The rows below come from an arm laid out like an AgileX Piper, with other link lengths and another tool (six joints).
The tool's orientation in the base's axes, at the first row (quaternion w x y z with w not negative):
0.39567, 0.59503, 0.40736, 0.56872
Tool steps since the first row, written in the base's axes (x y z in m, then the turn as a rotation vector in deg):
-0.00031, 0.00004, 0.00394, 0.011, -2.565, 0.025
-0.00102, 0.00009, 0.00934, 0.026, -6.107, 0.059
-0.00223, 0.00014, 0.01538, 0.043, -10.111, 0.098
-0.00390, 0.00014, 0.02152, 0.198, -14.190, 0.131
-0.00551, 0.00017, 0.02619, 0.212, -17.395, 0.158
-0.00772, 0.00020, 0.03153, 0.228, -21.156, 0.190
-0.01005, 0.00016, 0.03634, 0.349, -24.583, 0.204
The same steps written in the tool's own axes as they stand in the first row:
0.00143, 0.00366, -0.00047, -2.389, 0.934, 0.029
0.00337, 0.00866, -0.00139, -5.688, 2.224, 0.070
0.00553, 0.01424, -0.00284, -9.416, 3.683, 0.115
0.00768, 0.01992, -0.00476, -13.215, 5.167, 0.299
0.00933, 0.02422, -0.00655, -16.201, 6.330, 0.336
0.01120, 0.02912, -0.00898, -19.705, 7.696, 0.379
0.01282, 0.03354, -0.01150, -22.901, 8.930, 0.525

